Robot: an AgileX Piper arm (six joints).
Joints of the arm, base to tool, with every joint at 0 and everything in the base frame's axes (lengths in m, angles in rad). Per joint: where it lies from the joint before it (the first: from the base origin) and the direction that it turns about. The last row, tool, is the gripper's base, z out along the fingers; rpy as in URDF.
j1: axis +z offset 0 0 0.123
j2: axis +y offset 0 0 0
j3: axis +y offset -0.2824 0 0.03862
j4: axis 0.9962 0 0.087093 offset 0.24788 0 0.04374
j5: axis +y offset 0 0 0
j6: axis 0.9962 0 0.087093 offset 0.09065 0 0.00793
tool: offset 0 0 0 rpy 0 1.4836 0
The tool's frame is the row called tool.
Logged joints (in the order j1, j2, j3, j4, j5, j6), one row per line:
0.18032 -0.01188 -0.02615 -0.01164 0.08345 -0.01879
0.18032 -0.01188 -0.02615 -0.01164 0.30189 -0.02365
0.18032 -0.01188 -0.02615 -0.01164 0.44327 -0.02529
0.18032 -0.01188 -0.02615 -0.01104 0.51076 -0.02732
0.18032 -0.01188 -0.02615 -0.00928 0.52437 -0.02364
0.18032 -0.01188 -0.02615 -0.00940 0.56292 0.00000
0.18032 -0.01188 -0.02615 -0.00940 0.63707 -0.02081
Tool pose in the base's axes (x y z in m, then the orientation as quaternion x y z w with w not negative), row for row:
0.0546 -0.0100 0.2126 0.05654 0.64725 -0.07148 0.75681
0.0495 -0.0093 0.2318 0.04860 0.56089 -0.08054 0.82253
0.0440 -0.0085 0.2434 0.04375 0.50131 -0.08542 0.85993
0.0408 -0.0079 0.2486 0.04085 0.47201 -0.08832 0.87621
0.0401 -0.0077 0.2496 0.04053 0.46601 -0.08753 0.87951
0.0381 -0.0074 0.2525 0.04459 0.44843 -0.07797 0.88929
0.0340 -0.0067 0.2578 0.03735 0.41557 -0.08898 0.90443
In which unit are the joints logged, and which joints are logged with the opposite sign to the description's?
The joints are logged in radians. Opposite sign: j1, j3, j4, j5.
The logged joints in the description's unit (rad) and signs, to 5 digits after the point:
-0.18032 -0.01188 0.02615 0.01164 -0.08345 -0.01879
-0.18032 -0.01188 0.02615 0.01164 -0.30189 -0.02365
-0.18032 -0.01188 0.02615 0.01164 -0.44327 -0.02529
-0.18032 -0.01188 0.02615 0.01104 -0.51076 -0.02732
-0.18032 -0.01188 0.02615 0.00928 -0.52437 -0.02364
-0.18032 -0.01188 0.02615 0.00940 -0.56292 0.00000
-0.18032 -0.01188 0.02615 0.00940 -0.63707 -0.02081

